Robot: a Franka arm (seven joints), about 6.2 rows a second.
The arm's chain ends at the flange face. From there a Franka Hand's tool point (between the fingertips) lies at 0.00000 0.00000 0.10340 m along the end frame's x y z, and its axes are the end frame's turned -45 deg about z.
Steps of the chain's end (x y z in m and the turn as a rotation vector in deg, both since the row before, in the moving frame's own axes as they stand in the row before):
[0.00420 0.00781 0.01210 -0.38 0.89 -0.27]
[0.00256 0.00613 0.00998 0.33 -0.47 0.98]
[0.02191 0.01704 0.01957 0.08 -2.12 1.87]
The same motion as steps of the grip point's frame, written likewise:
[-0.00190 0.01011 0.01209 -0.90 0.36 -0.27]
[-0.00269 0.00512 0.00997 0.57 -0.10 0.98]
[0.00089 0.02469 0.01950 1.56 -1.44 1.87]

